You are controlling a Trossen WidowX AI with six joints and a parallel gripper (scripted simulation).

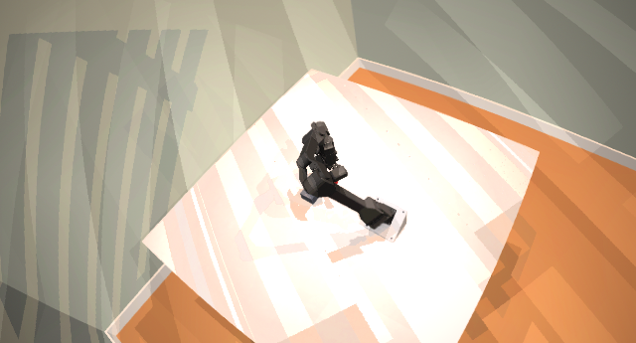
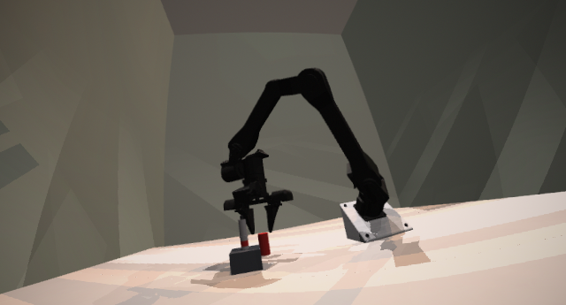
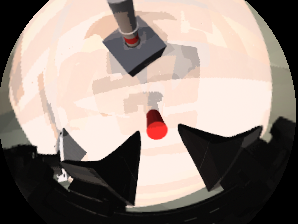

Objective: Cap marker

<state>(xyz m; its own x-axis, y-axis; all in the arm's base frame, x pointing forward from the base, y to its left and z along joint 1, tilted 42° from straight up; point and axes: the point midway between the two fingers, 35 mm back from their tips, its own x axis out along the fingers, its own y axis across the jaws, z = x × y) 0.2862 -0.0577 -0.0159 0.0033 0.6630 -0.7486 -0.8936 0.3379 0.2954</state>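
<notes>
Now: the red cap 3 cm below my gripper tip. From my gripper tip the other things lie so: dark grey holder block: 11 cm to the left, 4 cm ahead, 3 cm below.
</notes>
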